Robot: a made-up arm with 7 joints.
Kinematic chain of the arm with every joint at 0, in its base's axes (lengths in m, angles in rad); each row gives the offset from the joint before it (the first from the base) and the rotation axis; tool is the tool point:
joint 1: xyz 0 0 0.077 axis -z
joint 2: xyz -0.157 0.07 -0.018 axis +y
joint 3: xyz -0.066 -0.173 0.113 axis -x
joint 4: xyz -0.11 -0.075 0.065 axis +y
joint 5: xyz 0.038 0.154 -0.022 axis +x
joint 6: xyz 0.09 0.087 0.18 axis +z
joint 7: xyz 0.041 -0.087 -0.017 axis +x
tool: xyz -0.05 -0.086 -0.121
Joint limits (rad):
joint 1: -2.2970..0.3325
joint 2: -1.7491..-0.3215
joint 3: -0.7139..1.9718
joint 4: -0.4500..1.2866
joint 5: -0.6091..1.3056
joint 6: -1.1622..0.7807
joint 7: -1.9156..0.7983
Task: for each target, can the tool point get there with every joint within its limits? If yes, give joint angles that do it. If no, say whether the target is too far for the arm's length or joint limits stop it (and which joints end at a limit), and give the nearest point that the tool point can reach.
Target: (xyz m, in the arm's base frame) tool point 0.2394 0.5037 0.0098
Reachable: no: joint limits stop it (at a limit: joint 1, joint 2, joint 4, joint 5, joint 6, joint 7) | nearest point 0.0278 0.2956 0.0137 | short by 0.297 m
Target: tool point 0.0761 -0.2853 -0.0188
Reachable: yes | joints -1.6550 -1.5912 1.3038 0.3186 -0.0002 -0.1144 -0.0260
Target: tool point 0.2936 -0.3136 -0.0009
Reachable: yes | joints -1.8803 -1.3305 0.2609 0.7863 0.4698 -0.3521 -0.8442
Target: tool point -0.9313 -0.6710 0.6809
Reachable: no: too far | nearest point -0.5183 -0.3734 0.3588 | short by 0.602 m
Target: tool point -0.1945 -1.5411 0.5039
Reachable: no: too far | nearest point -0.0875 -0.6933 0.2303 | short by 0.897 m
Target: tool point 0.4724 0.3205 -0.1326
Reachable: no: joint limits stop it (at a limit: joint 1, joint 2, joint 4, joint 5, joint 6) | nearest point 0.3697 0.1155 -0.0771 | short by 0.236 m
